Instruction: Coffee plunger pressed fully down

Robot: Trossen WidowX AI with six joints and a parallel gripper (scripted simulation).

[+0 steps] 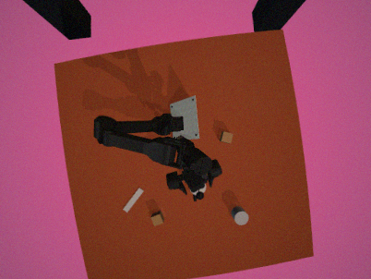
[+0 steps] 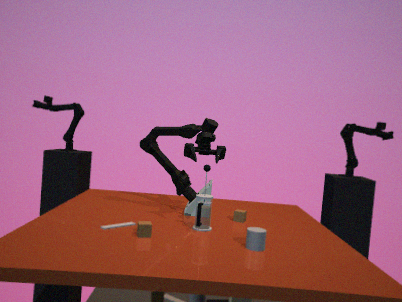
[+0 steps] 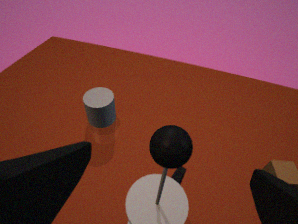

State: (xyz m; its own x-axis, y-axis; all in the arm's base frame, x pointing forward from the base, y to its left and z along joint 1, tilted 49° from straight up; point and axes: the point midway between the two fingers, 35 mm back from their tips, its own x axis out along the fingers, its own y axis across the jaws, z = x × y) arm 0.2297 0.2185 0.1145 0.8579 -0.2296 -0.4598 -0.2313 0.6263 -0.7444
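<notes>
My gripper tip is now 160 mm above the coffee press and 40 mm short of it.
</notes>
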